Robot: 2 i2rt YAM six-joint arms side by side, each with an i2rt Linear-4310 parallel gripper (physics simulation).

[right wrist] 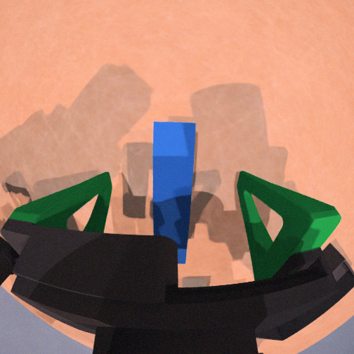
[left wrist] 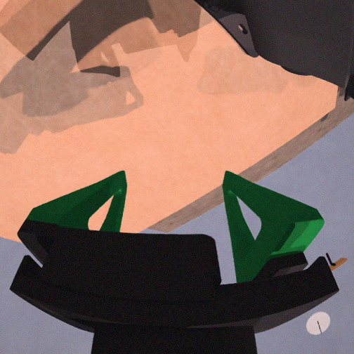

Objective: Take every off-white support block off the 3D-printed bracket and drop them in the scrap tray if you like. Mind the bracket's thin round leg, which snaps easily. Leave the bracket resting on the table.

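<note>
A blue bracket (right wrist: 173,140) shows in the right wrist view as a long, narrow piece on the table, running up and down between the fingers. Its thin round leg cannot be made out. Off-white support blocks and the scrap tray do not show in either view. My right gripper (right wrist: 174,178) is wide open and empty, above the bracket, with a gap on each side of it. My left gripper (left wrist: 174,177) is partly open and empty, over the table near its edge. The bracket does not show in the left wrist view.
The orange-toned table (left wrist: 175,130) (right wrist: 175,40) carries overlapping arm shadows. Its wooden edge (left wrist: 295,142) runs diagonally in the left wrist view. A dark arm part (left wrist: 300,40) fills the upper right there. A pale disc (left wrist: 318,325) shows at the lower right, over the grey-blue floor.
</note>
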